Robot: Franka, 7 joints.
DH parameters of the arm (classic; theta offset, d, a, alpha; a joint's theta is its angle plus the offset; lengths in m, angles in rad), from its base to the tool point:
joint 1: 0 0.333 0 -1.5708
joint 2: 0 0 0 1.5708
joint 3: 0 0.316 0.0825 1.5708
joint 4: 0 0 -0.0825 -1.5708
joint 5: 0 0.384 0 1.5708
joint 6: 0 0 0.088 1.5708
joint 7: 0 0.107 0 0
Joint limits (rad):
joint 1: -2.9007..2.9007
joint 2: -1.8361..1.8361
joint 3: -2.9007..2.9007
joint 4: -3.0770..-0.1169
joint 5: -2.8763..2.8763
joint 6: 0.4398..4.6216
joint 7: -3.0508..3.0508
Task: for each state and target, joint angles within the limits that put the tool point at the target. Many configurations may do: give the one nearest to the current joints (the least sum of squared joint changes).
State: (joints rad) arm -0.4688 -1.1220 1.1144 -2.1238 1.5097 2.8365 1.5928
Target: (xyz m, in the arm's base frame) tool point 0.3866 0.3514 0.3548
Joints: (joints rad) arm -0.8681 -1.1309 1.6042 -2.3158 1.5109 2.6675 1.5928
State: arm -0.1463 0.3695 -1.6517 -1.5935 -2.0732 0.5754 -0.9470
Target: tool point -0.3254 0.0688 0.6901
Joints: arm -0.7304 0.3685 -2.4570 -2.1435 -1.7609 0.4398 -0.9470
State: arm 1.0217 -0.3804 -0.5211 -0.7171 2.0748 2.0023 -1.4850
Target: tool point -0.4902 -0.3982 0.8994
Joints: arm 0.6555 -1.0126 -0.4507 -0.3255 2.1304 2.0284 -1.4850
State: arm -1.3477 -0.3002 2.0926 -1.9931 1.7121 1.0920 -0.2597
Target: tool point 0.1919 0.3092 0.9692
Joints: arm -1.3123 0.2192 2.2664 -1.2678 1.9380 1.1731 -0.2597
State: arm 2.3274 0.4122 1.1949 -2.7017 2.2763 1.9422 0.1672
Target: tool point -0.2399 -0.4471 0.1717
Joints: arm 2.9007 1.0998 1.1111 -2.3546 2.3480 2.0601 0.1672
